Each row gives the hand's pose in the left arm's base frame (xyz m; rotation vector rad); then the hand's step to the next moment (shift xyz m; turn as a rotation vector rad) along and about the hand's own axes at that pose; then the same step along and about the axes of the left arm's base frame.
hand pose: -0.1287 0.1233 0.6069 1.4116 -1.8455 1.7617
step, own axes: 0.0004 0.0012 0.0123 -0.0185 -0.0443 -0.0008
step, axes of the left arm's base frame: 0.0043 -0.0110 -0.0036 0.0419 0.0175 0.0155
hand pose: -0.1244 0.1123 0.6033 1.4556 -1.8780 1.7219
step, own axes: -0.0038 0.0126 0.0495 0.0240 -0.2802 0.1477
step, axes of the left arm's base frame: 0.0144 -0.0420 -0.0255 0.2637 -0.0899 0.1527
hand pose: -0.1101 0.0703 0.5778 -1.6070 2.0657 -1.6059
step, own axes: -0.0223 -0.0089 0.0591 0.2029 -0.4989 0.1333
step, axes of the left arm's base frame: 0.0511 -0.0220 -0.0312 0.3202 -0.1923 0.4103
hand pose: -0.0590 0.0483 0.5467 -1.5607 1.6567 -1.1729
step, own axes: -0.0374 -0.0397 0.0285 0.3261 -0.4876 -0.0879
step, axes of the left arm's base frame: 0.0492 0.0332 0.0162 0.1040 -0.2669 0.5194
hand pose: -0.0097 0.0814 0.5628 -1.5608 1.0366 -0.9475
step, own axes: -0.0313 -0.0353 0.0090 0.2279 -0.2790 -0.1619
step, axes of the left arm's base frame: 0.0039 0.0371 0.0303 -0.0309 -0.2258 0.3225
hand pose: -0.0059 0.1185 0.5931 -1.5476 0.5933 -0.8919
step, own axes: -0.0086 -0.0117 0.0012 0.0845 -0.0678 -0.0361
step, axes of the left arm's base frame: -0.0053 0.0096 0.0096 0.0119 -0.0760 0.0844
